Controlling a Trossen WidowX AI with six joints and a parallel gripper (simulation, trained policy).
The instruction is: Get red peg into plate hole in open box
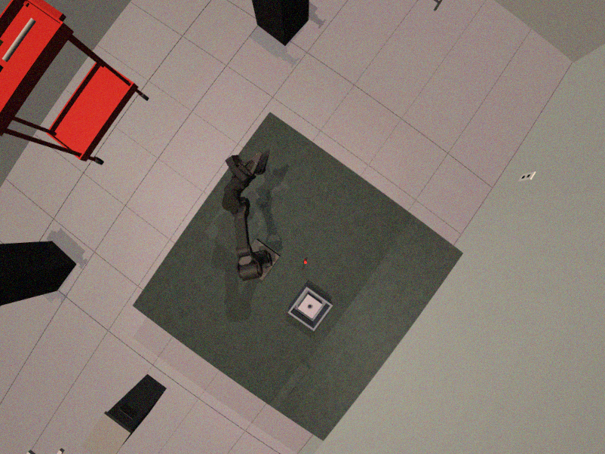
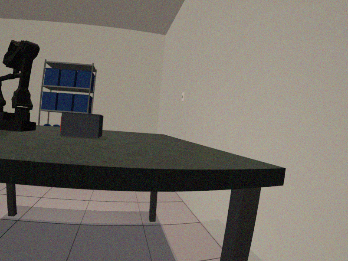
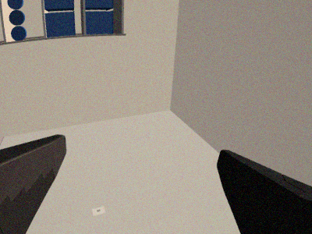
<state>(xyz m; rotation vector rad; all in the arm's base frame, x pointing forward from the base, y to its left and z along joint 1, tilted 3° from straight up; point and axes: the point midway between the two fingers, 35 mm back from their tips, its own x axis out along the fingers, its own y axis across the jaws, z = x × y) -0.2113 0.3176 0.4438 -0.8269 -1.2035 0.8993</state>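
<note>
My gripper tip is now 38 cm short of the red peg, 24 cm to the left of it and 44 cm above it. The rest, counted from my gripper tip: grey box: 55 cm ahead, 40 cm to the right, 45 cm below.
</note>
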